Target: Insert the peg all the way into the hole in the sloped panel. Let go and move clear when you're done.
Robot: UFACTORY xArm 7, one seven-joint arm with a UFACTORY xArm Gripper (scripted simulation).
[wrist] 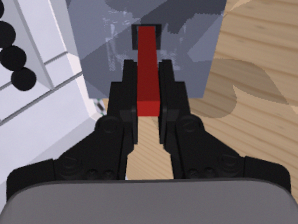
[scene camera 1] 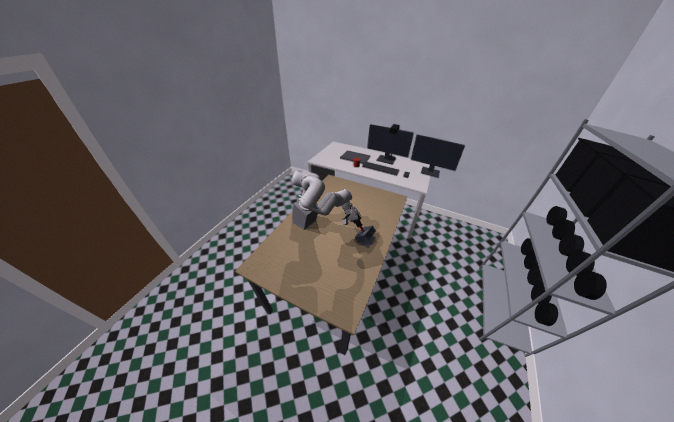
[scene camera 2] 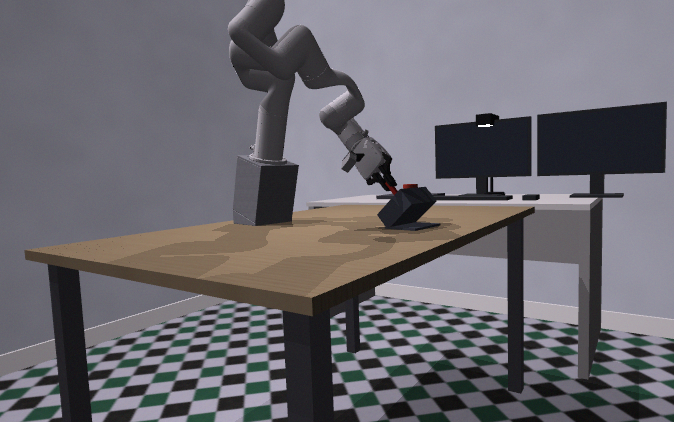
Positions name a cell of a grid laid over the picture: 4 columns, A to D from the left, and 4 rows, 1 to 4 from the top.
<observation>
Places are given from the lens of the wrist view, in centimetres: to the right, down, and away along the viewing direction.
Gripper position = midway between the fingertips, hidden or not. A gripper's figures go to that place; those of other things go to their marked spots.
my gripper (wrist: B2): 0, -2, 14
red peg (wrist: B2): 0, -1, 12
</observation>
